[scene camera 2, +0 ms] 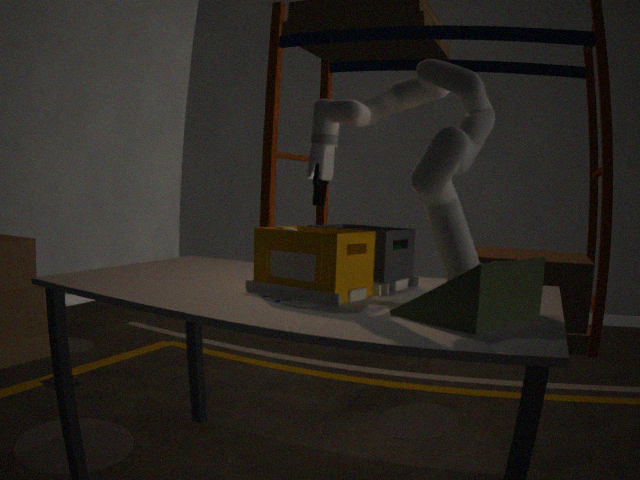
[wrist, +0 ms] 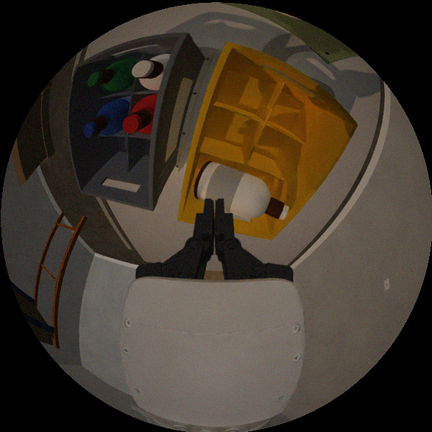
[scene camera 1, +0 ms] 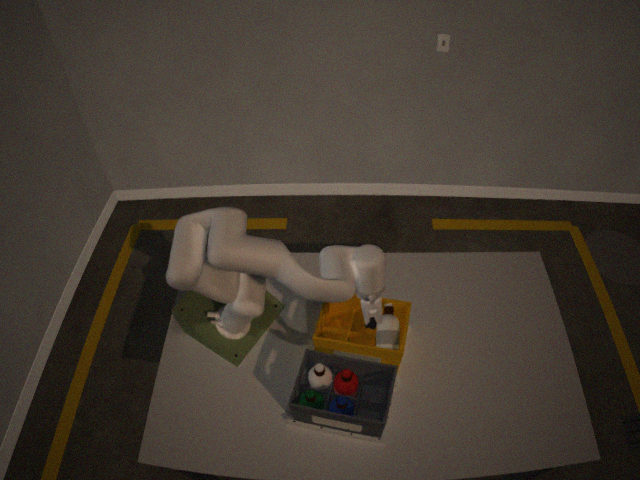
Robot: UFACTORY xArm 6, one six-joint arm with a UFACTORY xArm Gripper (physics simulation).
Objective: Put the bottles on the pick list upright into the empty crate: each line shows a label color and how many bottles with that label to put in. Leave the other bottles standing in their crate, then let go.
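Where they show: gripper, between the fingertips: [scene camera 2: 318, 205] [scene camera 1: 370, 325]; arm's base, origin of its link: [scene camera 1: 232, 321].
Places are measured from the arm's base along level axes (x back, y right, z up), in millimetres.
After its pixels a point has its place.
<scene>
My gripper [scene camera 1: 370, 324] @[x -425, y 203, z 179 mm] [scene camera 2: 319, 203] @[x -425, y 203, z 179 mm] [wrist: 214, 210] is shut with nothing between its fingers, above the yellow crate [scene camera 1: 406, 322] @[x -547, y 182, z 114 mm] [scene camera 2: 356, 273] @[x -296, y 91, z 9 mm] [wrist: 310, 175]. A white bottle with a grey label band [scene camera 1: 387, 331] @[x -484, y 194, z 106 mm] [wrist: 232, 189] and a dark neck lies tipped over in that crate, on its end row; its cap points to the crate's far side. The grey crate [scene camera 1: 305, 413] @[x -198, y 396, z 67 mm] [scene camera 2: 403, 266] @[x -185, y 314, z 6 mm] [wrist: 192, 60] holds upright bottles: white [scene camera 1: 320, 376] @[x -261, y 284, z 67 mm] [wrist: 161, 75], red [scene camera 1: 345, 382] @[x -329, y 318, z 66 mm] [wrist: 148, 115], green [scene camera 1: 311, 398] @[x -223, y 363, z 98 mm] [wrist: 120, 75] and blue [scene camera 1: 341, 405] @[x -301, y 402, z 100 mm] [wrist: 114, 116]. The pick list cannot be made out.
The two crates stand close together on the table [scene camera 1: 465, 361] @[x -759, y 292, z -60 mm] [scene camera 2: 155, 279] @[x -921, y 137, z -60 mm]. The green base plate [scene camera 1: 232, 351] @[x 14, y 100, z -30 mm] [wrist: 320, 45] bears the arm, to the left of the crates in the first scene view. An orange rack [scene camera 2: 270, 113] [wrist: 57, 295] stands beyond the table.
</scene>
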